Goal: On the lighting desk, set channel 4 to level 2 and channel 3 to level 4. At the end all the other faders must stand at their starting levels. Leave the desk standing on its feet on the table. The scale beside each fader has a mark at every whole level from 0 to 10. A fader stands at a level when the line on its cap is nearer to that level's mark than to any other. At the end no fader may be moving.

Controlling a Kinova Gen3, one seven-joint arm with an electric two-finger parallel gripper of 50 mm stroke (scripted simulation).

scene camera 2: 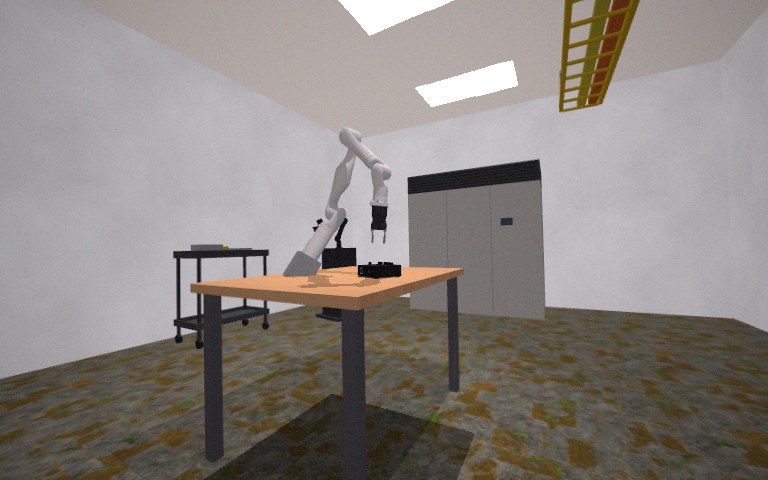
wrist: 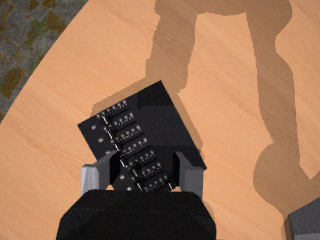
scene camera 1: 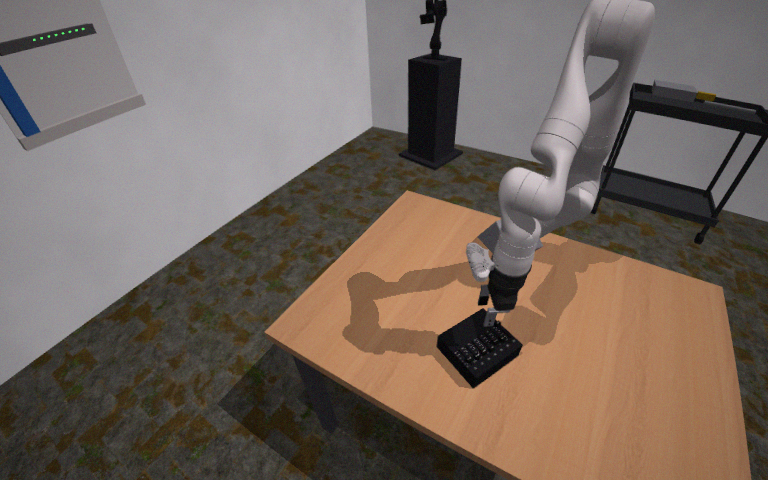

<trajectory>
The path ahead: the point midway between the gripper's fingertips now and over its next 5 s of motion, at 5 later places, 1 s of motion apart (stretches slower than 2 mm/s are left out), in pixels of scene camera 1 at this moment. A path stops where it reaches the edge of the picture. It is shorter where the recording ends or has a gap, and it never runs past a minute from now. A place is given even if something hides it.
The gripper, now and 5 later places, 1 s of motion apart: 485, 314; 488, 335; 492, 348; 492, 352; 491, 355; 490, 358
</trajectory>
